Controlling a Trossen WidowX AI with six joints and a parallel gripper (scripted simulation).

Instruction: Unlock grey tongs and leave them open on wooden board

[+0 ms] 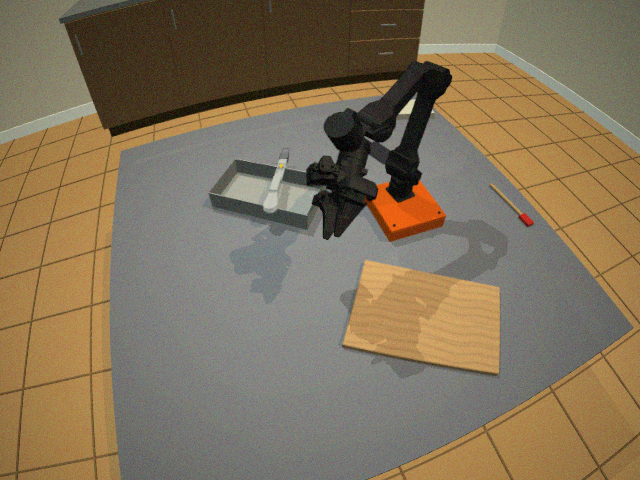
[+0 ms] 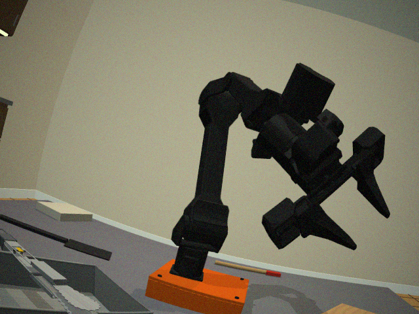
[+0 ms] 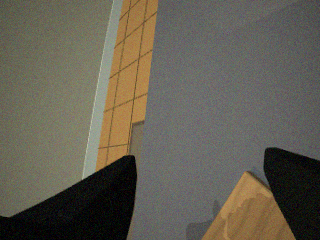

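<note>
Right now my gripper tip is 440 mm to the left of the yellow lock tab, 160 mm above it and 80 mm past it. Round my gripper tip: wooden board: 210 mm below, 180 mm behind, 150 mm to the left; black spatula: 510 mm to the right, 420 mm behind, 220 mm below; grey roasting tin: 390 mm to the right, 190 mm below, 10 mm behind.
</note>
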